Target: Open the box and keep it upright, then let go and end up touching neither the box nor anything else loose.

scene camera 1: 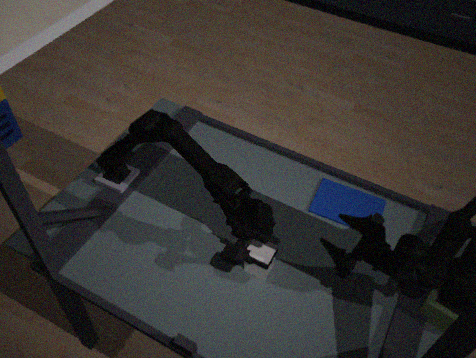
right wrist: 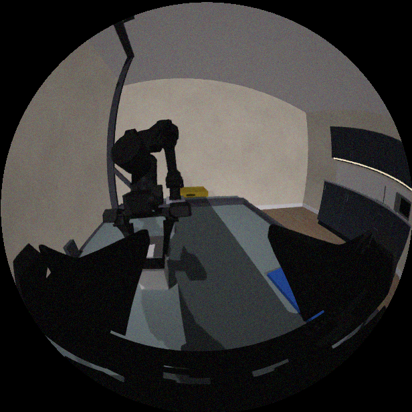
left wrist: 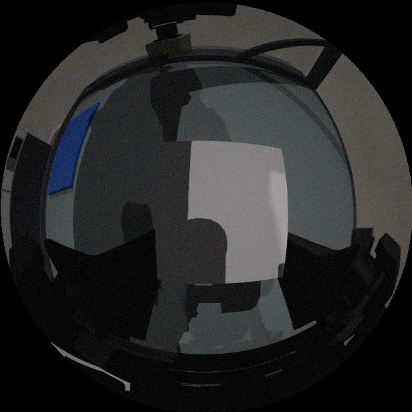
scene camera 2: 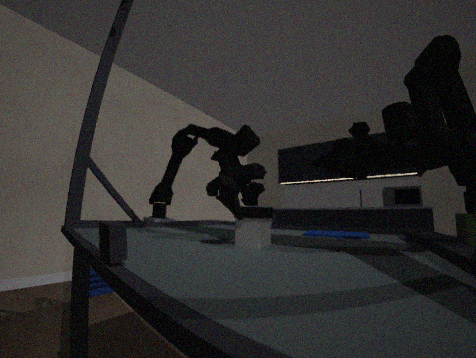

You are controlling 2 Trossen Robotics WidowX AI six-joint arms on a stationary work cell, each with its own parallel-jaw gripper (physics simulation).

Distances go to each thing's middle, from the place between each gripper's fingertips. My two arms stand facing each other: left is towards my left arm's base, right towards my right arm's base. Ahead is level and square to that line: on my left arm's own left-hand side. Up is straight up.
My right gripper is now 250 mm short of the flat blue panel (scene camera 1: 331,199), 190 mm above it and 20 mm to the left of it.
Right now my left hand is 32 cm short of the flat blue panel, 18 cm to the left of it and 6 cm above it.
